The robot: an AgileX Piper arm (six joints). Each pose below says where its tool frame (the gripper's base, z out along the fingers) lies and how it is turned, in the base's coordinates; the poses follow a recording.
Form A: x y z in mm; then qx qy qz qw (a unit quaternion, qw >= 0).
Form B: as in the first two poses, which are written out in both.
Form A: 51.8 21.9 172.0 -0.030 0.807 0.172 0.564
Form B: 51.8 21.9 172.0 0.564 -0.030 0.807 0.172
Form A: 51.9 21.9 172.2 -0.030 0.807 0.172 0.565
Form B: 51.9 21.9 172.2 0.565 -0.030 0.807 0.172
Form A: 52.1 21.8 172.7 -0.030 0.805 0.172 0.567
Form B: 52.1 21.8 172.7 0.567 -0.030 0.805 0.172
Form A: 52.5 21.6 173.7 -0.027 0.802 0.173 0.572
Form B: 52.5 21.6 173.7 0.572 -0.027 0.802 0.173
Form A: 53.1 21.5 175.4 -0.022 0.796 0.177 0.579
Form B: 53.1 21.5 175.4 0.579 -0.022 0.796 0.177
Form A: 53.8 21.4 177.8 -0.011 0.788 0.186 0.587
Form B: 53.8 21.4 177.8 0.587 -0.011 0.788 0.186
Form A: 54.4 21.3 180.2 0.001 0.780 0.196 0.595
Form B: 54.4 21.3 180.2 0.595 0.001 0.780 0.196
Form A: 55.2 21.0 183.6 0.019 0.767 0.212 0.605
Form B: 55.2 21.0 183.6 0.605 0.019 0.767 0.212
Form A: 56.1 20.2 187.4 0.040 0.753 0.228 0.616
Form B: 56.1 20.2 187.4 0.616 0.040 0.753 0.228
